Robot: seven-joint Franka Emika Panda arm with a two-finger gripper.
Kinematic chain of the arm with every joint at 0, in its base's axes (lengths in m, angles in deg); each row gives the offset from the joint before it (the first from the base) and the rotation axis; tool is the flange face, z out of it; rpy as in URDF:
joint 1: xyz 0 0 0.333 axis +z
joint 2: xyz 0 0 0 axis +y
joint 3: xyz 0 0 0.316 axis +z
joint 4: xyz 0.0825 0 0 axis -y
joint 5: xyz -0.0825 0 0.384 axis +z
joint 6: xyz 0 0 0 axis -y
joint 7: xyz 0.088 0 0 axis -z
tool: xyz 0 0 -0.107 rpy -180 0 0
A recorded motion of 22 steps. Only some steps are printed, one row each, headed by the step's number.
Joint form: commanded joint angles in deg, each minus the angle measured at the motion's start. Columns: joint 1, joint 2, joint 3, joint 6, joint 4, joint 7, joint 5.
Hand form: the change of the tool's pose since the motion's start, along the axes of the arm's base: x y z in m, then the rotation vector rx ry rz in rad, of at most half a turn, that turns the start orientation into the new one. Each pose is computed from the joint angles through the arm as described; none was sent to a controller.
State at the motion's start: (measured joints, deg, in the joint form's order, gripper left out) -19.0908 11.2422 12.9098 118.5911 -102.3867 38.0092 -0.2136
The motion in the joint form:
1: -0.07 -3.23 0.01 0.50 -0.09 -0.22 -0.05
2: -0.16 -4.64 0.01 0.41 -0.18 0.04 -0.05
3: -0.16 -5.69 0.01 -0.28 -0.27 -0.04 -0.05
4: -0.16 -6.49 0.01 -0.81 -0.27 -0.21 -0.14
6: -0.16 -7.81 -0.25 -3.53 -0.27 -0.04 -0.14
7: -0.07 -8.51 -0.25 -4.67 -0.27 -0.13 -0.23
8: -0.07 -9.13 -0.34 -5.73 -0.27 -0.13 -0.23
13: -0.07 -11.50 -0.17 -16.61 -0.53 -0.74 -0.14
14: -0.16 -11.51 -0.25 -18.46 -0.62 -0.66 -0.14
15: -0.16 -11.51 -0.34 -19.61 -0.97 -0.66 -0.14
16: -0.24 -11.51 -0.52 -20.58 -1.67 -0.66 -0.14
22: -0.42 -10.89 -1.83 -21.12 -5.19 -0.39 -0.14
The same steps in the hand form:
1: -0.0068 0.0018 0.0343 -0.0205 -0.0604 0.0029
2: -0.0110 0.0022 0.0481 -0.0277 -0.0804 -0.0031
3: -0.0153 0.0034 0.0570 -0.0324 -0.0842 -0.0013
4: -0.0185 0.0042 0.0643 -0.0379 -0.0881 0.0024
6: -0.0271 0.0036 0.0728 -0.0403 -0.0624 -0.0040
7: -0.0311 0.0054 0.0778 -0.0437 -0.0541 -0.0001
8: -0.0349 0.0054 0.0822 -0.0453 -0.0459 -0.0014
13: -0.0622 0.0121 0.0852 -0.0359 0.1079 0.0145
14: -0.0661 0.0109 0.0818 -0.0318 0.1414 0.0107
15: -0.0692 0.0103 0.0773 -0.0285 0.1674 0.0096
16: -0.0729 0.0082 0.0702 -0.0245 0.1964 0.0057
22: -0.0829 -0.0052 0.0352 -0.0090 0.2772 -0.0228

